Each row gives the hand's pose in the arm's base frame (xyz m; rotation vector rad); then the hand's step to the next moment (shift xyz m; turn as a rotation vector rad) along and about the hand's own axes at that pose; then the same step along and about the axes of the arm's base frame.
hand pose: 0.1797 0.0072 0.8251 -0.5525 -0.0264 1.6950
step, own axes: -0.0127 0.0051 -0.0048 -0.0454 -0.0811 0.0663
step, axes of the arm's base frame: -0.0017 -0.0143 -0.0015 0.0546 -0.0064 0.1001
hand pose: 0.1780 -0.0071 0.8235 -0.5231 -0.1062 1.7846
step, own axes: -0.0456 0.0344 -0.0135 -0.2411 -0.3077 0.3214
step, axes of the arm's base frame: -0.0169 -0.0552 -0.0104 0.1920 -0.0751 0.4622
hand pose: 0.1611 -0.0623 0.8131 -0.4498 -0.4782 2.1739
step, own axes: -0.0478 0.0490 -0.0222 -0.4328 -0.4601 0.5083
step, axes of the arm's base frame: 0.0057 -0.0623 -0.0356 0.3159 -0.1752 0.7259
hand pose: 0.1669 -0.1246 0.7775 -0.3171 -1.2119 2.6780
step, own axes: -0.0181 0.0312 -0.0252 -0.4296 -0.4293 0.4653
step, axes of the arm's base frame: 0.0217 -0.0068 -0.0377 0.3219 -0.1635 0.6746
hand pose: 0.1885 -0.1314 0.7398 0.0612 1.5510 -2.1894
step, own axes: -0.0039 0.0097 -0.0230 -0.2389 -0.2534 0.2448
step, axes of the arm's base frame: 0.0022 0.0196 -0.0158 0.1703 -0.0745 0.3830
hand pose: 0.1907 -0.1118 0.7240 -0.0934 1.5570 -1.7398
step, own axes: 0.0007 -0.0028 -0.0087 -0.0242 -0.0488 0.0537
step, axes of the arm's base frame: -0.0065 0.0065 0.0000 0.0212 -0.0323 0.0660
